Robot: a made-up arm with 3 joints. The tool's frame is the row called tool.
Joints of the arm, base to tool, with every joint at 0 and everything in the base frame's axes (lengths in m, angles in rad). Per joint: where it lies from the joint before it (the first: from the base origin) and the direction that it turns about. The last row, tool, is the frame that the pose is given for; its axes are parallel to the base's.
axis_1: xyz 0 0 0.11 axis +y
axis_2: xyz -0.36 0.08 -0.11 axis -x
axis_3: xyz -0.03 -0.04 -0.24 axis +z
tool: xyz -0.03 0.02 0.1
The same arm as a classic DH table. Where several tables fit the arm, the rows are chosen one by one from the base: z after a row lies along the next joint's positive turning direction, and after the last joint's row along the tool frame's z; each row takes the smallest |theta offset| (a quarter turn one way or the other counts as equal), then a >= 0, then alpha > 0; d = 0 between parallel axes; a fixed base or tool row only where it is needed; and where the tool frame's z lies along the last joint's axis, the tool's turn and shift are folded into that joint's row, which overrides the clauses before.
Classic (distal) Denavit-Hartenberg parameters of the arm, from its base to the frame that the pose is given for. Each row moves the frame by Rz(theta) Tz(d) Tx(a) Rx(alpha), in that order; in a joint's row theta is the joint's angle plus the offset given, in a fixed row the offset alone. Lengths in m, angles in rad.
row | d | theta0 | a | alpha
base (fixed) | 0.1100 | 0.0000 | 0.0000 | -1.5708
axis_1 | 0.0800 | 1.5708 | 0.1100 | -1.5708
axis_2 | 0.3900 | 1.5708 | 0.0400 | -1.5708
axis_3 | 0.0000 | 0.9828 | -0.0361 | 0.0000
tool (fixed) | -0.1400 | 0.5880 | 0.0000 | 0.0000

